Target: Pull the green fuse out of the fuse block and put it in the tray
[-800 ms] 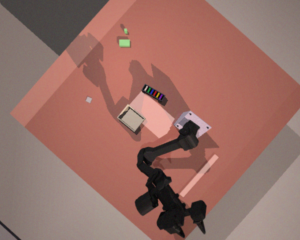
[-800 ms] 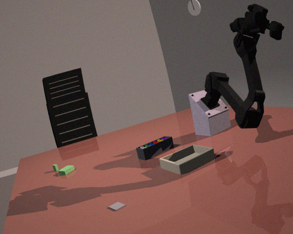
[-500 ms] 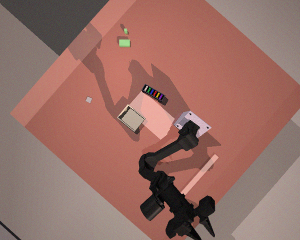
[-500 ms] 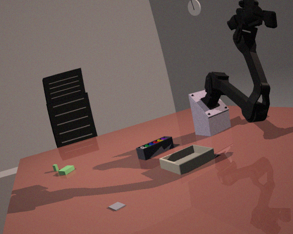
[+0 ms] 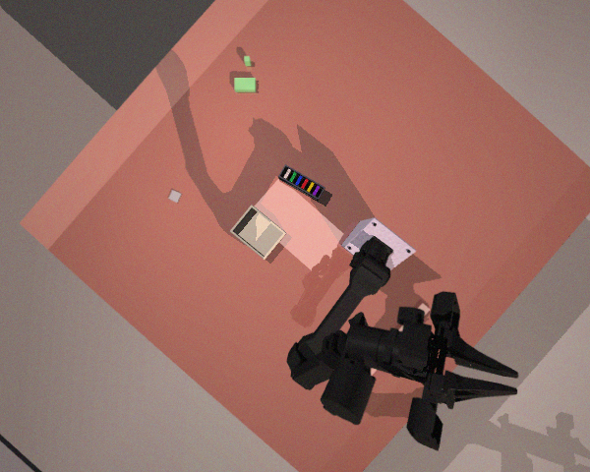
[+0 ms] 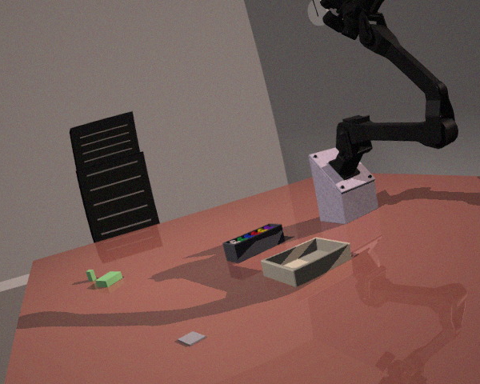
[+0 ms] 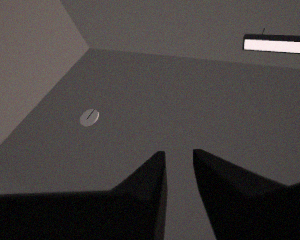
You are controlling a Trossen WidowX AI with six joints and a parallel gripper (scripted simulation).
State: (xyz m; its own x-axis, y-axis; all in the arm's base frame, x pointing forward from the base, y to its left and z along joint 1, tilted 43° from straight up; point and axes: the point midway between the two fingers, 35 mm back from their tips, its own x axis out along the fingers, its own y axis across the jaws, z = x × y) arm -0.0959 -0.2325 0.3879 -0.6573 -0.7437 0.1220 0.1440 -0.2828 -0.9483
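Right now my gripper tip is 56 cm above the green fuse, 41 cm short of it and 12 cm to the left of it. Round my gripper tip: yellow fuse: 56 cm below, 35 cm ahead, 13 cm to the right; purple fuse: 56 cm below, 33 cm ahead, 13 cm to the right; red fuse: 56 cm below, 37 cm ahead, 12 cm to the right.
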